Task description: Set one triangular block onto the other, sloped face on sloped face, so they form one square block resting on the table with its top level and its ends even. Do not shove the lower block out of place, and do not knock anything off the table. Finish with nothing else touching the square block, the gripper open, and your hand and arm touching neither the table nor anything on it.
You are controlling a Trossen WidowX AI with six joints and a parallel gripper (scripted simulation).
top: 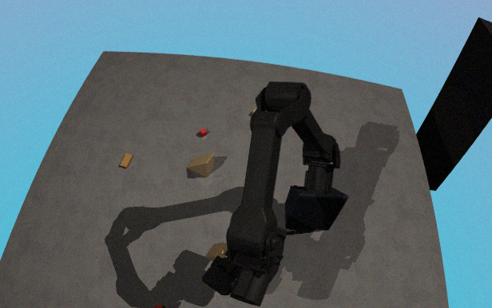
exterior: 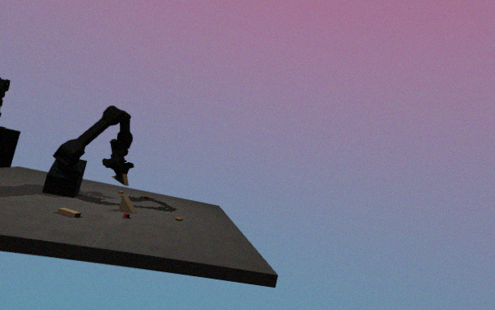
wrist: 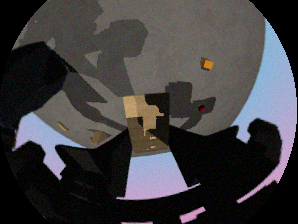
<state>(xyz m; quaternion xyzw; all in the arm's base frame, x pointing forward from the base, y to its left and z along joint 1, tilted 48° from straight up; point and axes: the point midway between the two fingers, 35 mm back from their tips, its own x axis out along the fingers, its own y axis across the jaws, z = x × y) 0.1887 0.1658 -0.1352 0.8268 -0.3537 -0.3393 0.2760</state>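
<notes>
My gripper tip is 42 cm to the left of the small red cube, 13 cm short of it and 9 cm above it. The rest, counted from my gripper tip: long tan block (54 cm to the right, 9 cm below, 4 cm behind); triangular block (1 cm above).
</notes>
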